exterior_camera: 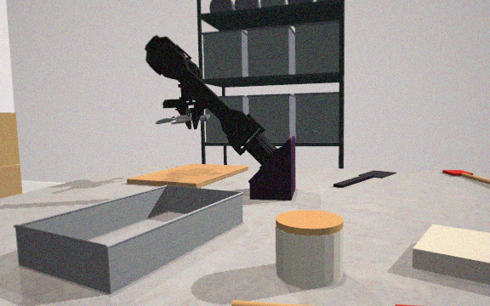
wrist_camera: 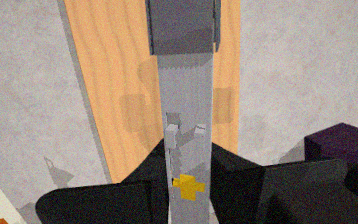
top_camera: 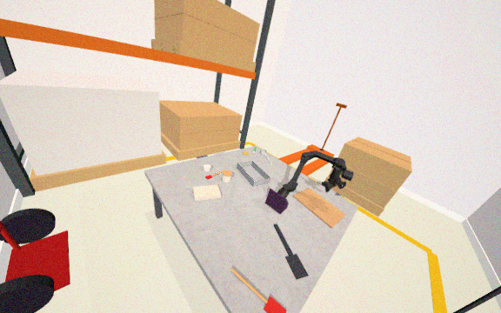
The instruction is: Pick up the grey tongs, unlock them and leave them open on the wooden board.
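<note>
Now: the wooden board 15 cm below my gripper tip. Also, from my gripper tip: yellow lock piece 4 cm above, 1 cm ahead; then black spatula 55 cm to the left, 15 cm below, 1 cm behind; then grey roasting tin 61 cm ahead, 14 cm to the left, 13 cm below.
</note>
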